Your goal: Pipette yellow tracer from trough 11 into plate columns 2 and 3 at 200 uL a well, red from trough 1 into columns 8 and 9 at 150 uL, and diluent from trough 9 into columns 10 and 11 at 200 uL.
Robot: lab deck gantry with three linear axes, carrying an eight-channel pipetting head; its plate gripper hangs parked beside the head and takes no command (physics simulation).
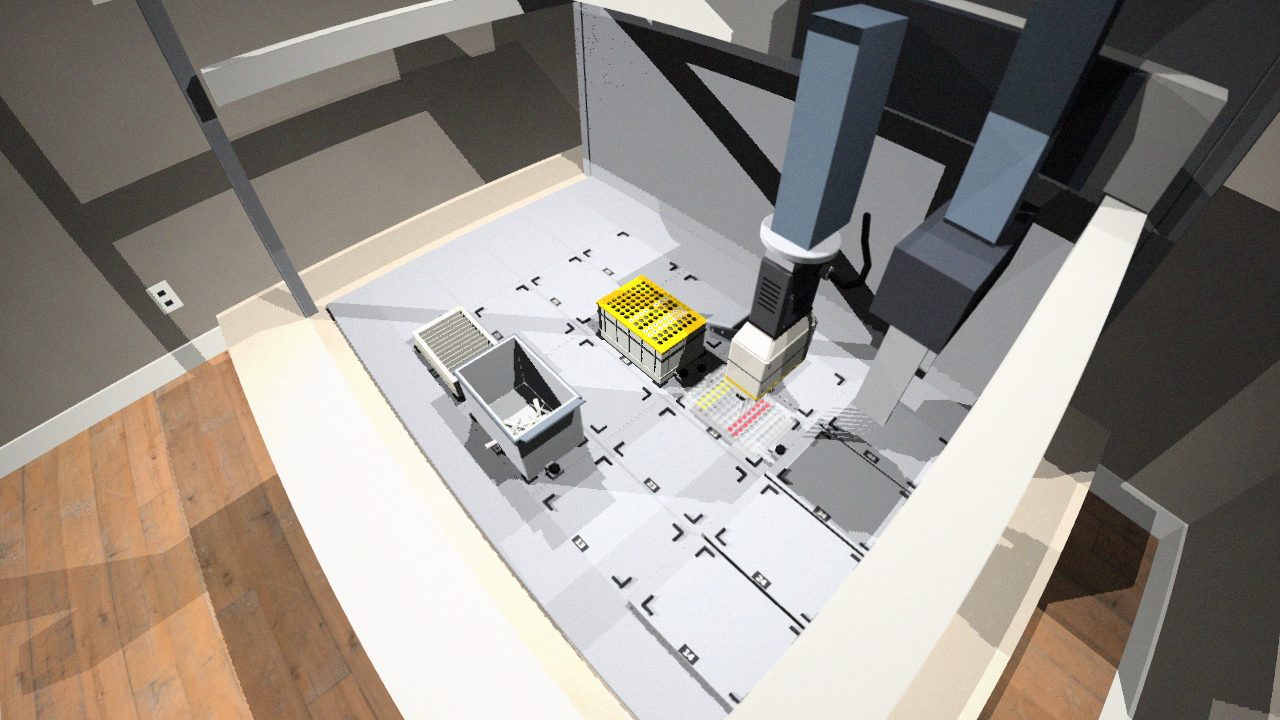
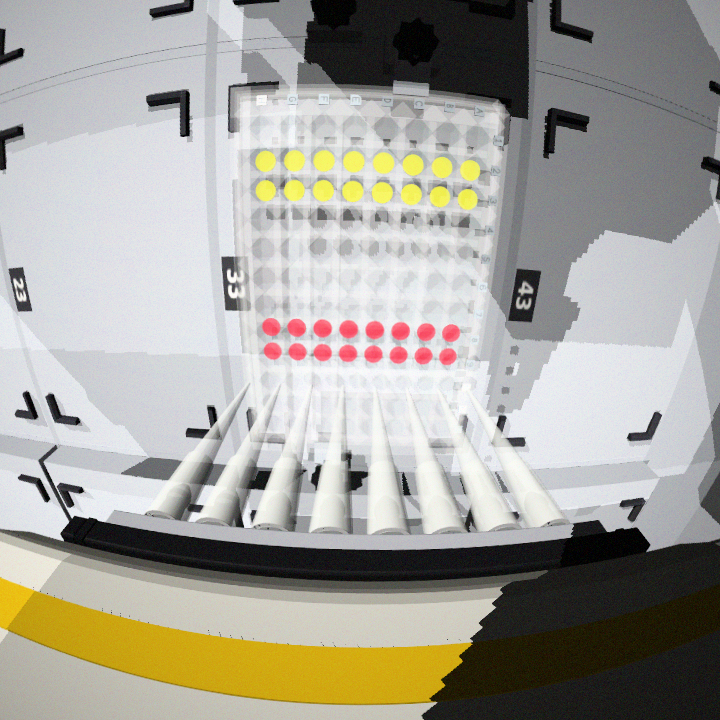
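Observation:
The clear plate [image 1: 721, 410] [image 2: 366, 265] has yellow wells [image 1: 713, 394] [image 2: 353, 190] in columns 2 and 3 and red wells [image 1: 748, 418] [image 2: 347, 329] in columns 8 and 9. Colourless liquid in other wells cannot be told. The pipetting head [image 1: 768, 360] is over the plate. Its eight pale tips [image 2: 330, 493] show no colour; their ends appear near column 10, at a height I cannot judge. The ribbed trough block [image 1: 454, 335] is at the left; its liquids cannot be made out. The parked plate gripper [image 1: 904, 394] hangs right of the head, paddles apart, empty.
A yellow-topped tip rack [image 1: 651, 313] stands behind and left of the plate, with pale tips in some holes. A deep grey waste bin [image 1: 559, 394] with loose tips inside stands beside the trough block. A pale frame beam [image 1: 984, 402] crosses at the right.

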